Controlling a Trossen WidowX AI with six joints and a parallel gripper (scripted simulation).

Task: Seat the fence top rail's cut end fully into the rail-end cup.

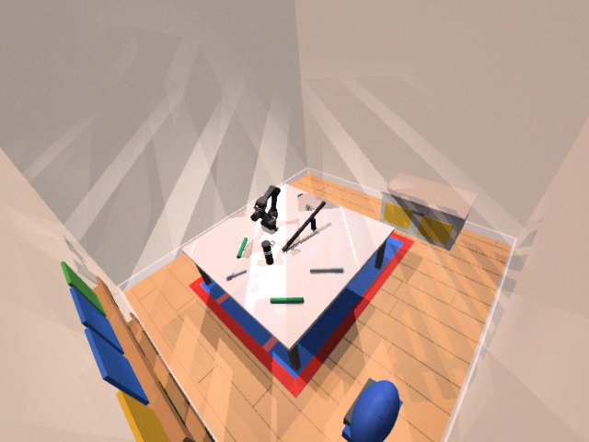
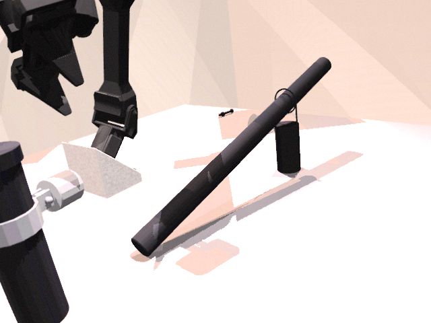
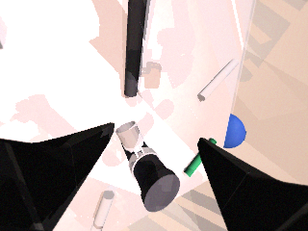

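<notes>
My gripper tip is now 10 mm short of the pale rail-end cup, 60 mm to the left of it and 100 mm above it. Also, from my gripper tip: small dark bolt: 460 mm behind, 680 mm to the left, 220 mm below; then short dark post: 10 mm ahead, 390 mm to the left, 120 mm below.
</notes>
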